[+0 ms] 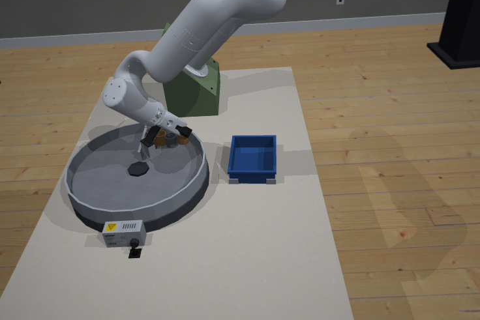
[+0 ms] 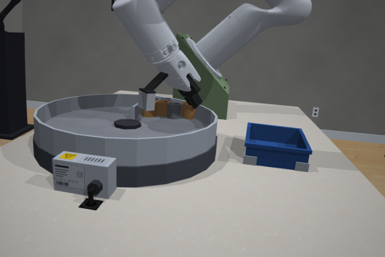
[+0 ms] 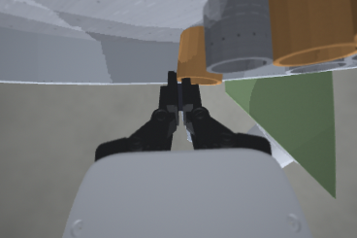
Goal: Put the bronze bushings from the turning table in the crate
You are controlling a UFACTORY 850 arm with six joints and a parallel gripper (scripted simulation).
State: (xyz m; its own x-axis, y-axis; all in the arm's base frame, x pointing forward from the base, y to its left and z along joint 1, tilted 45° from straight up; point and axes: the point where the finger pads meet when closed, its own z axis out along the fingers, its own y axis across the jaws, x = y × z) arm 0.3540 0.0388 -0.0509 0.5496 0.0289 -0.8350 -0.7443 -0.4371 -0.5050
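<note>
Right now my hand is 7 cm short of the blue crate, 21 cm to the right of it and 8 cm above it. The rest, counted from my hand: grey turning table (11 cm ahead, 15 cm to the right, 6 cm below).
</note>
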